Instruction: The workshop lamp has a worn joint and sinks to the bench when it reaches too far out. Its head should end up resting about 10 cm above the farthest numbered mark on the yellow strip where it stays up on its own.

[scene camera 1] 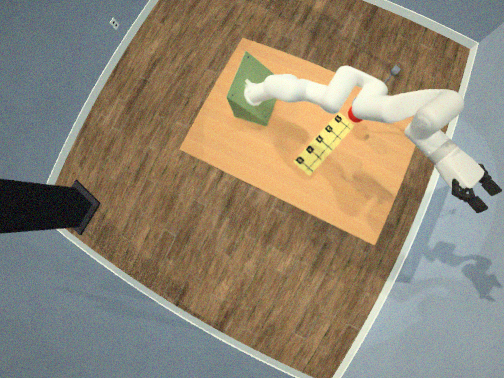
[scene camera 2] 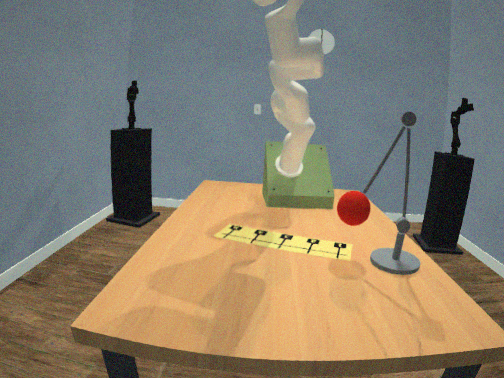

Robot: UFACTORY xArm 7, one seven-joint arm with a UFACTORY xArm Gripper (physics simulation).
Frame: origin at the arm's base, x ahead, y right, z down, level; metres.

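Seen in the pictures: gripper, between the fingertips: [scene camera 1: 490,202]; arm's base, origin of its link: [scene camera 1: 253,94] [scene camera 2: 288,166].
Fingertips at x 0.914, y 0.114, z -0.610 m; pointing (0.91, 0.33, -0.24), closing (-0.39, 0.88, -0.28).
Observation:
Offsets run from my fingertips to a thing's top centre. "spot": to the spot under its first point. Level surfaces: height alone.
The lamp's red head [scene camera 1: 354,115] [scene camera 2: 353,208] hangs in the air above the bench, by the strip end nearest the lamp base. Its grey base {spot: dx -0.332, dy -0.507, dz +0.761 m} [scene camera 2: 395,261] stands on the bench, with two thin arms rising to a high joint {spot: dx -0.344, dy -0.485, dz +0.357 m} [scene camera 2: 409,119]; that joint {spot: dx -0.360, dy -0.474, dz +0.341 m} [scene camera 1: 395,70] also shows in scene camera 1, where the robot arm hides the base. The yellow strip [scene camera 1: 316,159] [scene camera 2: 300,241] lies flat with several numbered marks, its digits too blurred to read surely. My gripper [scene camera 1: 487,199] is open and empty, high up and far from the lamp head. It is out of view in scene camera 2.
The wooden bench {dz +0.775 m} [scene camera 1: 280,175] [scene camera 2: 200,310] carries the green mounting block [scene camera 1: 252,112] [scene camera 2: 317,175] of my arm. My arm stretches above the bench past the lamp. Black pedestals [scene camera 2: 131,175] [scene camera 2: 450,200] with small black arms stand beyond the bench.

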